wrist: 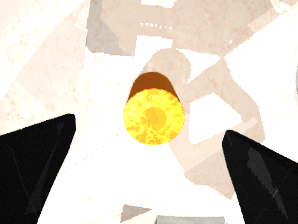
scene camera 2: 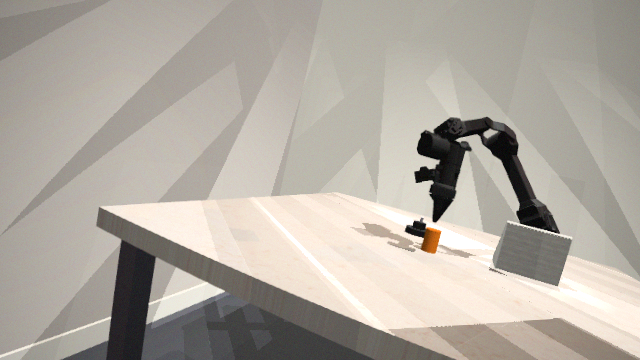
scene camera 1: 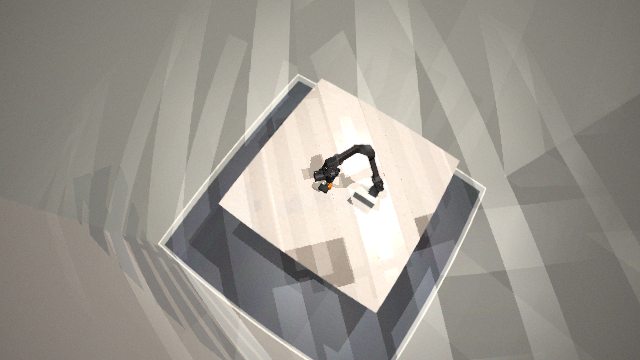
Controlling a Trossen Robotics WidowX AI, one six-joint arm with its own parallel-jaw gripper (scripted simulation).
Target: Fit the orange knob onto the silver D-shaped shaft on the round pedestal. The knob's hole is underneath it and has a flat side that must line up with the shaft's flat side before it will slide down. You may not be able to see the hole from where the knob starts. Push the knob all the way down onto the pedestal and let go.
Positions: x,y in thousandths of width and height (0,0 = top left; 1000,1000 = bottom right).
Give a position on an orange knob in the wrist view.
At 515,511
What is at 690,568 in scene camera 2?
The gripper.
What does the gripper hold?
Nothing.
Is the gripper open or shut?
Open.
